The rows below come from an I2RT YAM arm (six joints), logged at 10 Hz.
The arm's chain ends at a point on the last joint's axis. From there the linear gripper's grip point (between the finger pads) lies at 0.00 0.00 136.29 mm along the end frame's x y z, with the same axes.
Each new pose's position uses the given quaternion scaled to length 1; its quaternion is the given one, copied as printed.
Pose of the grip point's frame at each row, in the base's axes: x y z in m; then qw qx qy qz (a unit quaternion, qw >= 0):
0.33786 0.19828 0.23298 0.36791 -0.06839 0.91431 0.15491
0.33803 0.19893 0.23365 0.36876 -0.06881 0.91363 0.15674
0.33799 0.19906 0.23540 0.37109 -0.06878 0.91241 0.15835
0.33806 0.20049 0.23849 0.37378 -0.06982 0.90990 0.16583
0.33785 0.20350 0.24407 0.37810 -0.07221 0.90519 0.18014
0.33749 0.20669 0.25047 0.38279 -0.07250 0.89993 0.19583
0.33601 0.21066 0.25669 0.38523 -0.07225 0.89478 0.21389
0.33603 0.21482 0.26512 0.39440 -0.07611 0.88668 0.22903
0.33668 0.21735 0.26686 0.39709 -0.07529 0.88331 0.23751
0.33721 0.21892 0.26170 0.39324 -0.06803 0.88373 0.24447
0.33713 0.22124 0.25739 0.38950 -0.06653 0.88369 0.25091
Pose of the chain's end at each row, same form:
0.24906 0.15281 0.32583 0.36791 -0.06839 0.91431 0.15491
0.24914 0.15298 0.32618 0.36876 -0.06881 0.91363 0.15674
0.24867 0.15272 0.32732 0.37109 -0.06878 0.91241 0.15835
0.24851 0.15225 0.32920 0.37378 -0.06982 0.90990 0.16583
0.24810 0.15161 0.33255 0.37810 -0.07221 0.90519 0.18014
0.24746 0.15109 0.33637 0.38279 -0.07250 0.89993 0.19583
0.24627 0.15091 0.34006 0.38523 -0.07225 0.89478 0.21389
0.24546 0.15128 0.34471 0.39440 -0.07611 0.88668 0.22903
0.24595 0.15201 0.34479 0.39709 -0.07529 0.88331 0.23751
0.24702 0.15274 0.33955 0.39324 -0.06803 0.88373 0.24447
0.24786 0.15374 0.33517 0.38950 -0.06653 0.88369 0.25091

